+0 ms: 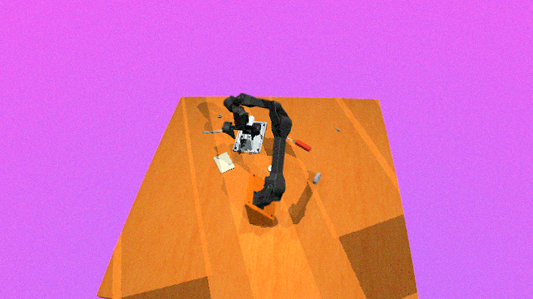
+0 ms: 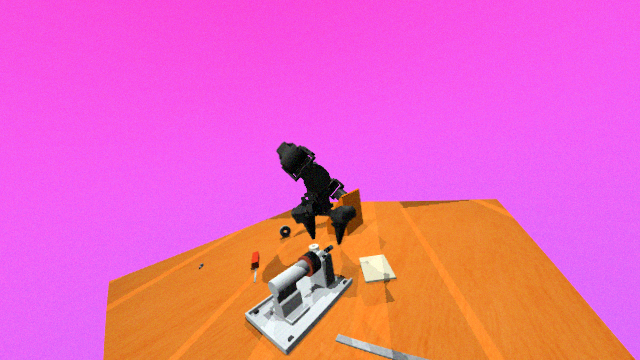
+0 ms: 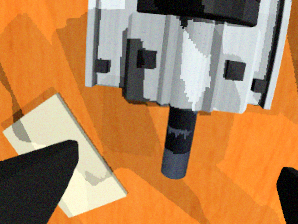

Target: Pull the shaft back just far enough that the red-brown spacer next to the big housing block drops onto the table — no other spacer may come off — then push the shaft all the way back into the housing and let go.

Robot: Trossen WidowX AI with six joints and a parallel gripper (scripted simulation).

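My gripper tip is now 50 mm short of the dark grey shaft and 30 mm above it. From my gripper tip the other things lie so: cream card (110 mm to the left, 100 mm below, 70 mm behind); dark spacer (80 mm ahead, 30 mm below, 10 mm to the right); red-brown spacer (90 mm ahead, 30 mm below, 10 mm to the right).
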